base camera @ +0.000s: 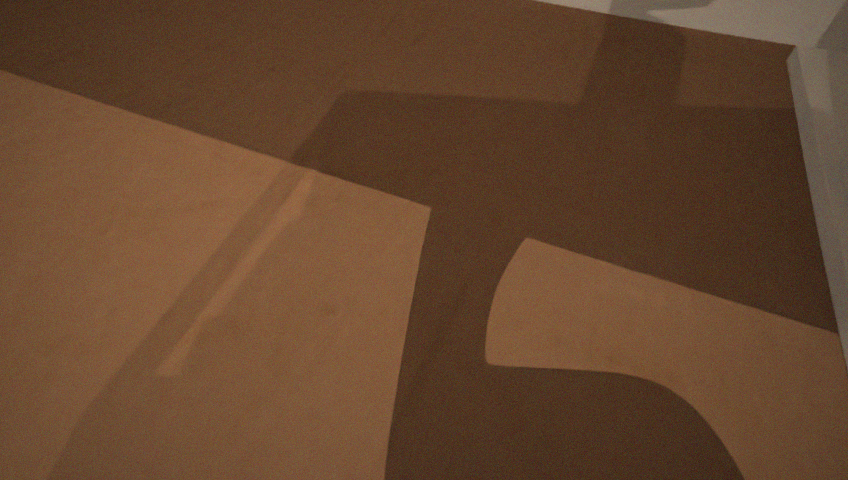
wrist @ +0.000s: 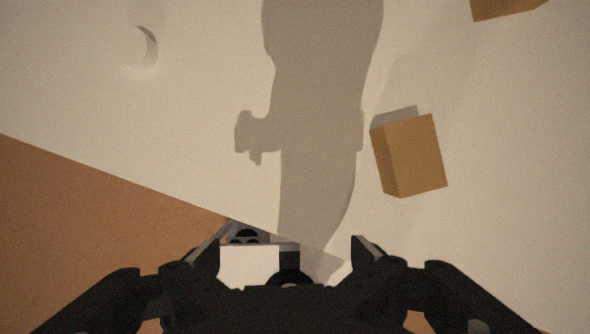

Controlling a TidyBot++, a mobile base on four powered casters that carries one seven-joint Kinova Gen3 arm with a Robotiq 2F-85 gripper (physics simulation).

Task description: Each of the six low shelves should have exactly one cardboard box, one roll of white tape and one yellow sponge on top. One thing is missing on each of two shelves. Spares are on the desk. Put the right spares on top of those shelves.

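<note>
In the wrist view, a cardboard box (wrist: 416,156) lies on the white desk (wrist: 505,250), right of centre and beyond the right fingertip. A second cardboard box (wrist: 505,8) is cut off by the top edge at the right. A white tape roll (wrist: 149,46) stands out faintly on the desk at the upper left. My gripper (wrist: 285,251) is open and empty, above the desk's near edge, with both boxes off to its right side. The yellow sponges and the low shelves do not show in either view.
The desk edge runs diagonally from the left down to the gripper, with brown floor (wrist: 75,210) beyond it. Part of the robot's base (wrist: 246,235) shows below the fingers. The base camera shows shadowed floor (base camera: 238,267) and a pale baseboard (base camera: 818,178) at the right.
</note>
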